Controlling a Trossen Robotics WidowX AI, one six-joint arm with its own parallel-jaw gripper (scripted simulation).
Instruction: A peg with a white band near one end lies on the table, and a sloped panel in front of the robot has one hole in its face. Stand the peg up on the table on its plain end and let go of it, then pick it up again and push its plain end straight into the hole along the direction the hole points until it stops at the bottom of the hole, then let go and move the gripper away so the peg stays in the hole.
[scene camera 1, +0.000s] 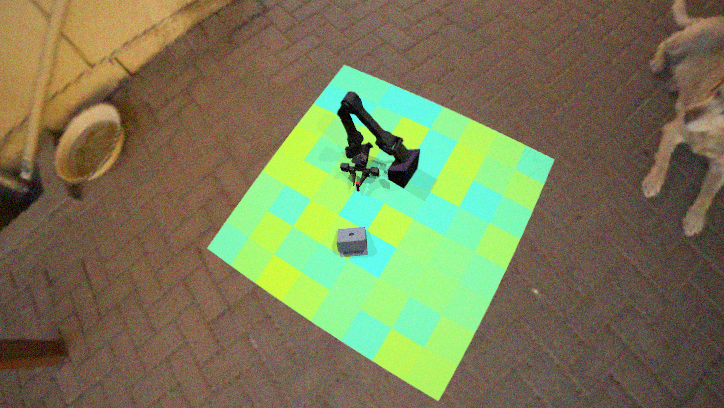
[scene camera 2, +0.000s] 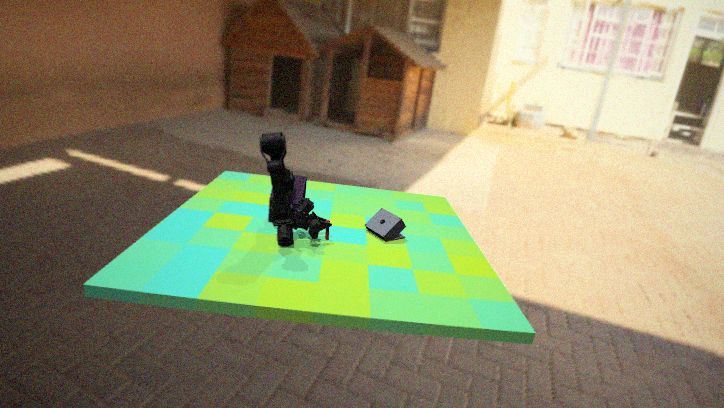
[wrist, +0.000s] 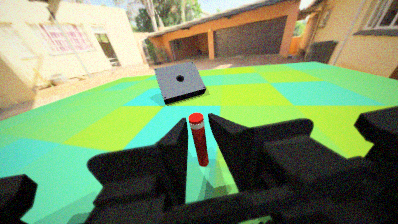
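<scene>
The gripper (scene camera 2: 330, 223) is visible, and the wrist view shows it as well, with the gripper (wrist: 197, 119) sharing that view with a grey sloped panel (wrist: 193, 85). The panel (scene camera 2: 393, 226) can also be seen there.
</scene>
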